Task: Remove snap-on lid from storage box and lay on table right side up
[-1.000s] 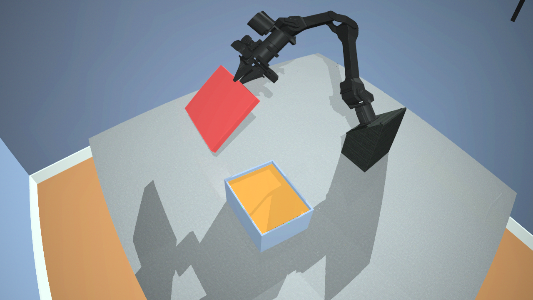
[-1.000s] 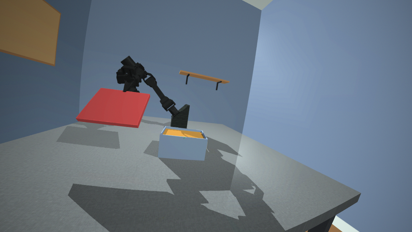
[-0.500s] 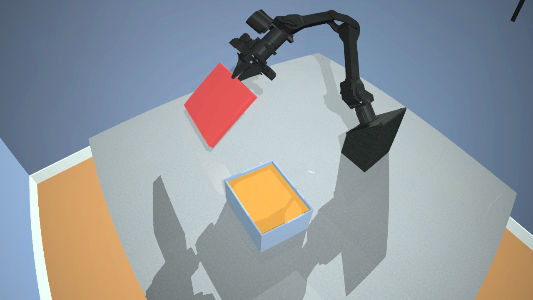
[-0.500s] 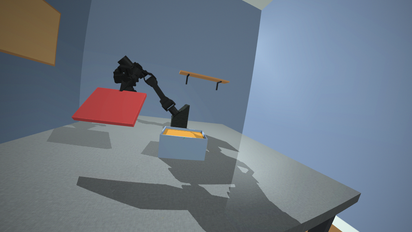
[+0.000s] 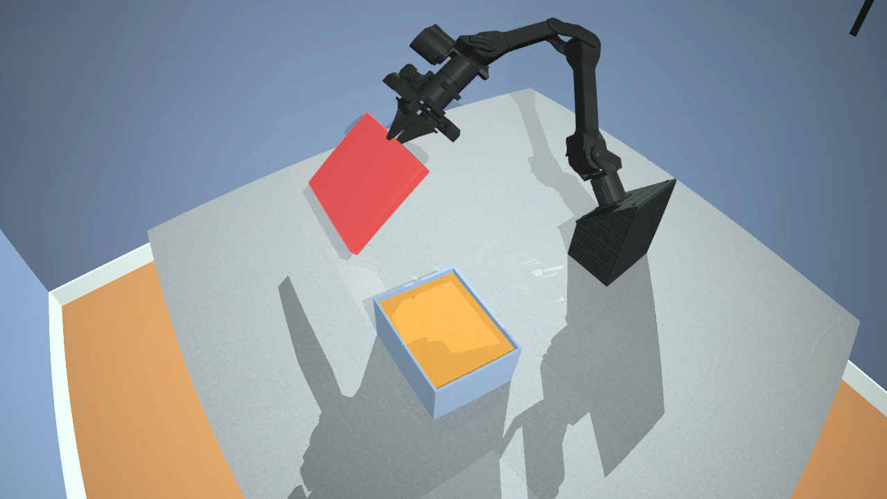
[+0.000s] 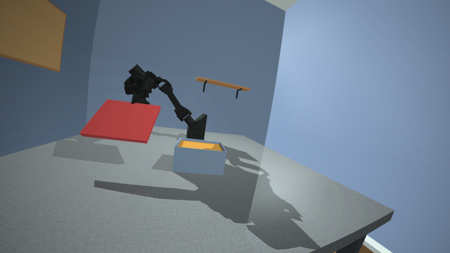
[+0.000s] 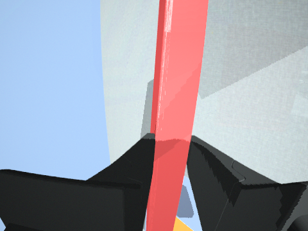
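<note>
Now: gripper tip 6 cm short of the red lid, 1 cm to the left of it and 5 cm above it. Round my gripper tip: pale blue storage box 12 cm ahead, 30 cm to the left, 17 cm below.
</note>
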